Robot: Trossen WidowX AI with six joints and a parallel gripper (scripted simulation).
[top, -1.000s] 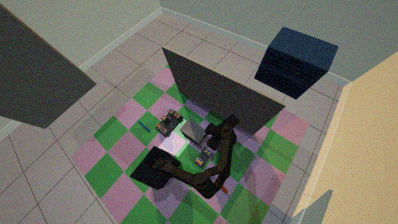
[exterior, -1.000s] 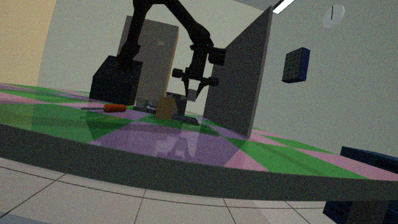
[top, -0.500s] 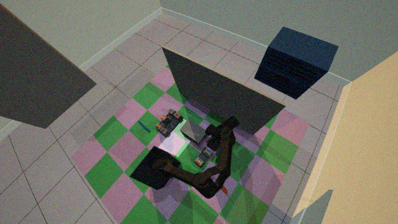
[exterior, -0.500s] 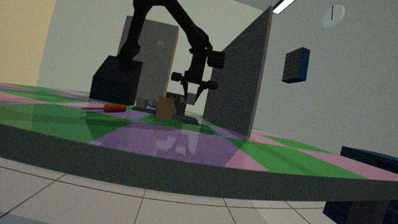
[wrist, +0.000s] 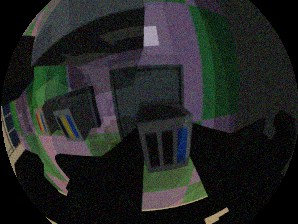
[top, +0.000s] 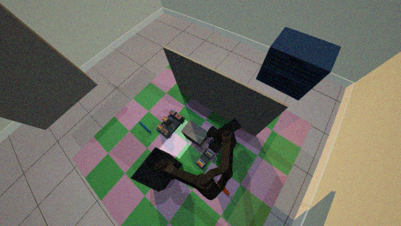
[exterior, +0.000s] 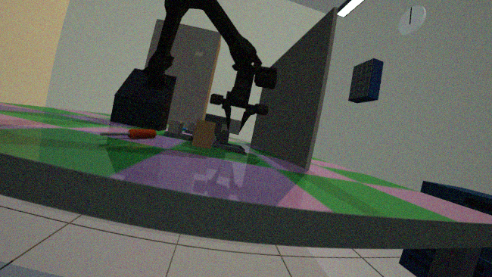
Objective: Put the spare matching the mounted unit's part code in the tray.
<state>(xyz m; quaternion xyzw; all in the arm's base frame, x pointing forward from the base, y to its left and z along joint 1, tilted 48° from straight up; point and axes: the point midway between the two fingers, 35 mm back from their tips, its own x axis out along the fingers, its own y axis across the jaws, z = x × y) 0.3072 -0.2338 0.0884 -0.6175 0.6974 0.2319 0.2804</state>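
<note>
My gripper tip is 50 mm above the flat dark tray and 10 mm past it. The rest, counted from my gripper tip: mounted unit (180 mm to the left, 40 mm behind, 10 mm below); brown block (100 mm to the right, 100 mm behind, 20 mm below); spare block (20 mm above).
</note>
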